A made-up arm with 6 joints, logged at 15 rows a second.
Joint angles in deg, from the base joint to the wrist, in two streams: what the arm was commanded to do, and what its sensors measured. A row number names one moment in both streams.
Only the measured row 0 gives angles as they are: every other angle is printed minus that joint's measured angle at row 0.
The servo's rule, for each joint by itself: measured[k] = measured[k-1] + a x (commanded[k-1-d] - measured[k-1]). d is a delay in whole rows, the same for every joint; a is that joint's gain. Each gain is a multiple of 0.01, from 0.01 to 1. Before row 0 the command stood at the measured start. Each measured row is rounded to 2 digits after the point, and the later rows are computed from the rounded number. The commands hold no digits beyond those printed.
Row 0, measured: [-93.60, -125.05, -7.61, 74.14, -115.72, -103.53]
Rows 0 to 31, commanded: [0.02, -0.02, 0.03, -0.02, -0.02, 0.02]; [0.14, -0.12, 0.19, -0.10, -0.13, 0.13]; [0.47, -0.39, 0.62, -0.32, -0.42, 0.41]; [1.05, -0.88, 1.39, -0.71, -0.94, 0.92]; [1.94, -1.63, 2.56, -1.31, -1.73, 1.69]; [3.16, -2.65, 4.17, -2.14, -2.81, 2.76]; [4.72, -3.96, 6.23, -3.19, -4.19, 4.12]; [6.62, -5.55, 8.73, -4.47, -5.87, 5.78]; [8.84, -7.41, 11.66, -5.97, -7.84, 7.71]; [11.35, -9.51, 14.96, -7.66, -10.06, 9.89]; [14.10, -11.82, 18.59, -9.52, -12.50, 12.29]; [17.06, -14.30, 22.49, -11.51, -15.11, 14.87]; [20.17, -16.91, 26.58, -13.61, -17.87, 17.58]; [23.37, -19.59, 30.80, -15.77, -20.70, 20.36]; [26.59, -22.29, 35.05, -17.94, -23.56, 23.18]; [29.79, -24.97, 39.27, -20.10, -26.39, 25.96]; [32.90, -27.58, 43.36, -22.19, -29.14, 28.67]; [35.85, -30.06, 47.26, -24.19, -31.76, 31.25]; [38.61, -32.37, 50.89, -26.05, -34.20, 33.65]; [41.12, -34.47, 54.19, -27.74, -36.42, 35.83]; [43.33, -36.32, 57.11, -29.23, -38.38, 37.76]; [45.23, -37.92, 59.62, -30.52, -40.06, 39.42]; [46.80, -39.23, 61.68, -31.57, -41.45, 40.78]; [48.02, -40.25, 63.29, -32.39, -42.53, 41.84]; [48.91, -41.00, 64.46, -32.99, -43.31, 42.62]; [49.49, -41.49, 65.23, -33.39, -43.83, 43.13]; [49.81, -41.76, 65.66, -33.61, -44.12, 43.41]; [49.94, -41.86, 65.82, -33.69, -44.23, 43.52]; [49.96, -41.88, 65.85, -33.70, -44.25, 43.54]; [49.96, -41.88, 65.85, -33.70, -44.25, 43.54]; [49.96, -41.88, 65.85, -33.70, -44.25, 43.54]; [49.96, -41.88, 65.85, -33.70, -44.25, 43.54]
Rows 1 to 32, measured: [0.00, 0.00, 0.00, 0.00, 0.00, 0.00]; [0.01, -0.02, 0.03, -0.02, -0.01, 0.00]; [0.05, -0.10, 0.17, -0.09, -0.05, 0.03]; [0.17, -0.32, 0.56, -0.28, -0.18, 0.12]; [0.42, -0.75, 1.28, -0.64, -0.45, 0.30]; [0.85, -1.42, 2.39, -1.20, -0.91, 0.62]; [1.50, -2.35, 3.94, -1.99, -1.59, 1.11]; [2.40, -3.57, 5.93, -3.00, -2.53, 1.80]; [3.58, -5.07, 8.37, -4.23, -3.73, 2.72]; [5.05, -6.85, 11.23, -5.69, -5.21, 3.87]; [6.81, -8.87, 14.48, -7.34, -6.96, 5.25]; [8.85, -11.11, 18.06, -9.17, -8.95, 6.87]; [11.15, -13.53, 21.91, -11.14, -11.17, 8.71]; [13.68, -16.10, 25.97, -13.21, -13.58, 10.75]; [16.39, -18.75, 30.17, -15.36, -16.14, 12.96]; [19.25, -21.44, 34.42, -17.53, -18.81, 15.31]; [22.20, -24.12, 38.64, -19.69, -21.54, 17.76]; [25.20, -26.75, 42.75, -21.79, -24.28, 20.27]; [28.18, -29.27, 46.67, -23.81, -26.97, 22.80]; [31.10, -31.63, 50.34, -25.69, -29.57, 25.30]; [33.91, -33.79, 53.69, -27.41, -32.04, 27.72]; [36.55, -35.71, 56.67, -28.94, -34.32, 30.03]; [38.98, -37.39, 59.24, -30.27, -36.39, 32.19]; [41.17, -38.79, 61.36, -31.36, -38.21, 34.17]; [43.09, -39.90, 63.04, -32.23, -39.77, 35.93]; [44.72, -40.74, 64.28, -32.87, -41.04, 37.47]; [46.06, -41.31, 65.11, -33.31, -42.04, 38.77]; [47.11, -41.65, 65.59, -33.56, -42.79, 39.84]; [47.90, -41.81, 65.79, -33.67, -43.31, 40.69]; [48.48, -41.86, 65.84, -33.70, -43.65, 41.35]; [48.89, -41.88, 65.85, -33.70, -43.87, 41.85]; [49.19, -41.88, 65.85, -33.70, -44.01, 42.24]
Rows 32 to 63, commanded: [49.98, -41.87, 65.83, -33.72, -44.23, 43.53]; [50.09, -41.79, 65.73, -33.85, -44.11, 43.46]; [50.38, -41.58, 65.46, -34.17, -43.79, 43.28]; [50.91, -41.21, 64.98, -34.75, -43.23, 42.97]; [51.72, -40.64, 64.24, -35.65, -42.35, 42.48]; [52.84, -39.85, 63.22, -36.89, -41.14, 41.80]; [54.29, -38.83, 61.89, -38.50, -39.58, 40.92]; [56.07, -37.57, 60.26, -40.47, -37.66, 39.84]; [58.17, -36.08, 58.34, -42.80, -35.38, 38.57]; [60.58, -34.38, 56.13, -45.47, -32.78, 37.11]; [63.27, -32.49, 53.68, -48.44, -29.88, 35.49]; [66.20, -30.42, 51.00, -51.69, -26.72, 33.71]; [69.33, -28.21, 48.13, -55.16, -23.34, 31.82]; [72.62, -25.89, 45.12, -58.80, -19.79, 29.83]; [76.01, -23.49, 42.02, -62.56, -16.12, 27.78]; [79.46, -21.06, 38.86, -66.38, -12.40, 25.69]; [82.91, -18.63, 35.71, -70.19, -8.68, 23.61]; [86.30, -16.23, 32.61, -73.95, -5.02, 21.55]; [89.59, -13.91, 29.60, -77.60, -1.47, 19.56]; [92.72, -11.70, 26.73, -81.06, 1.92, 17.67]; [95.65, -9.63, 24.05, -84.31, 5.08, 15.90]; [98.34, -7.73, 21.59, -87.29, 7.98, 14.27]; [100.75, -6.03, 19.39, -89.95, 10.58, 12.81]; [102.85, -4.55, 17.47, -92.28, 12.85, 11.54]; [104.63, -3.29, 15.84, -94.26, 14.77, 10.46]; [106.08, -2.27, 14.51, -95.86, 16.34, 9.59]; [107.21, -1.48, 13.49, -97.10, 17.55, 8.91]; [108.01, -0.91, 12.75, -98.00, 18.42, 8.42]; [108.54, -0.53, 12.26, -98.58, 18.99, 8.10]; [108.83, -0.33, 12.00, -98.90, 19.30, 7.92]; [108.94, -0.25, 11.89, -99.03, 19.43, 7.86]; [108.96, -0.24, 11.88, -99.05, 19.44, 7.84]
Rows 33 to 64, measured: [49.41, -41.88, 65.85, -33.70, -44.10, 42.54]; [49.57, -41.87, 65.83, -33.72, -44.15, 42.77]; [49.72, -41.81, 65.74, -33.83, -44.14, 42.93]; [49.90, -41.64, 65.50, -34.12, -44.01, 43.01]; [50.18, -41.31, 65.05, -34.65, -43.73, 43.00]; [50.61, -40.80, 64.35, -35.49, -43.23, 42.88]; [51.23, -40.08, 63.37, -36.67, -42.48, 42.63]; [52.09, -39.13, 62.08, -38.21, -41.44, 42.24]; [53.20, -37.94, 60.50, -40.11, -40.08, 41.69]; [54.59, -36.53, 58.62, -42.37, -38.39, 40.97]; [56.27, -34.90, 56.45, -44.97, -36.37, 40.08]; [58.23, -33.07, 54.04, -47.88, -34.03, 39.02]; [60.46, -31.06, 51.40, -51.08, -31.40, 37.80]; [62.94, -28.89, 48.56, -54.51, -28.50, 36.42]; [65.65, -26.61, 45.57, -58.11, -25.36, 34.90]; [68.55, -24.24, 42.48, -61.85, -22.03, 33.26]; [71.60, -21.82, 39.33, -65.66, -18.56, 31.52]; [74.77, -19.40, 36.18, -69.47, -15.00, 29.70]; [78.00, -16.99, 33.07, -73.23, -11.41, 27.83]; [81.25, -14.65, 30.05, -76.90, -7.83, 25.93]; [84.46, -12.41, 27.16, -80.39, -4.32, 24.03]; [87.59, -10.30, 24.45, -83.68, -0.94, 22.16]; [90.60, -8.35, 21.96, -86.71, 2.27, 20.35]; [93.44, -6.59, 19.72, -89.43, 5.26, 18.62]; [96.07, -5.04, 17.76, -91.82, 7.99, 16.99]; [98.47, -3.71, 16.09, -93.87, 10.43, 15.49]; [100.60, -2.62, 14.72, -95.54, 12.56, 14.13]; [102.45, -1.75, 13.65, -96.85, 14.36, 12.93]; [104.01, -1.11, 12.87, -97.82, 15.82, 11.89]; [105.28, -0.67, 12.34, -98.46, 16.96, 11.02]; [106.27, -0.41, 12.04, -98.83, 17.80, 10.31]; [107.02, -0.29, 11.91, -99.00, 18.39, 9.75]
